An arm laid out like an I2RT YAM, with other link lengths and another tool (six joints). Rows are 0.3 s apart.
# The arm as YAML. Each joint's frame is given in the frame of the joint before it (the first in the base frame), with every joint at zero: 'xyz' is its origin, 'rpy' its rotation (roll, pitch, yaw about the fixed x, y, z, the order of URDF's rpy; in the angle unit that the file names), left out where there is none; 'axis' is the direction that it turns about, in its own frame. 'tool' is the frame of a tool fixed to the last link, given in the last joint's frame.
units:
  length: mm
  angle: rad
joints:
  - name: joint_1
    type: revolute
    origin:
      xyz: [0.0, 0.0, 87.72]
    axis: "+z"
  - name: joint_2
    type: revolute
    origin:
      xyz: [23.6, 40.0, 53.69]
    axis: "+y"
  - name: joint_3
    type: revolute
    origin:
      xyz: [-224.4, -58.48, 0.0]
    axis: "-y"
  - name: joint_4
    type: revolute
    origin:
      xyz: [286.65, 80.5, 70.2]
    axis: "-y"
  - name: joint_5
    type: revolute
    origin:
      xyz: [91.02, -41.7, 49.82]
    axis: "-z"
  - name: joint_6
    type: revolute
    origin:
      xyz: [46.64, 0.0, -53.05]
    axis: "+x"
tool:
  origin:
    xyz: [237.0, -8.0, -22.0]
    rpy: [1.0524, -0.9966, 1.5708]
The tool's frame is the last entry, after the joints.
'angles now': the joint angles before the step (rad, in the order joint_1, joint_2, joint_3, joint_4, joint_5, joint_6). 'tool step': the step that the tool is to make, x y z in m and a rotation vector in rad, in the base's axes. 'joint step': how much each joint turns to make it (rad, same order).
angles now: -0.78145, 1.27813, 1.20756, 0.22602, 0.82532, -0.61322
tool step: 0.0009, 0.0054, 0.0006, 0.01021, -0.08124, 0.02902
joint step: -0.00008, -0.03406, 0.00005, -0.05586, -0.01952, 0.09919
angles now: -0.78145, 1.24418, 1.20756, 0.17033, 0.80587, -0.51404
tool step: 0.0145, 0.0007, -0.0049, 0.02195, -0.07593, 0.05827
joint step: 0.00007, -0.00588, 0.01538, -0.05749, -0.04990, 0.10604
